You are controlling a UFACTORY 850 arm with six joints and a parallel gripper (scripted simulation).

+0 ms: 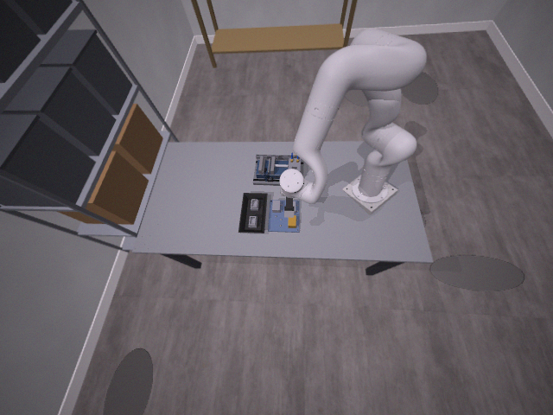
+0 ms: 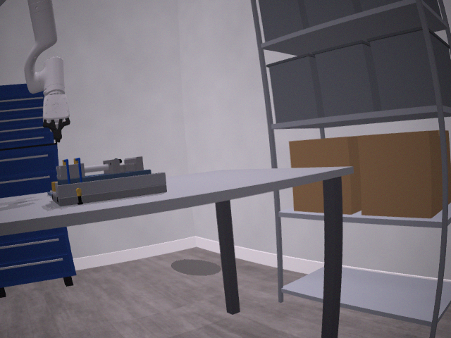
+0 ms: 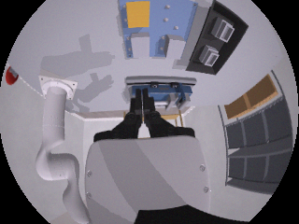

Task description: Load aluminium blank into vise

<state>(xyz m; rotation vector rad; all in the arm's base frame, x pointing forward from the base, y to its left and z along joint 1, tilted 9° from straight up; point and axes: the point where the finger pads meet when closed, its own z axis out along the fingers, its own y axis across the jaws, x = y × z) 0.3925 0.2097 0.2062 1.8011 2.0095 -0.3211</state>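
Right now my hand is 170 mm above the brass blank, 80 mm to the right of it and 10 mm past it.
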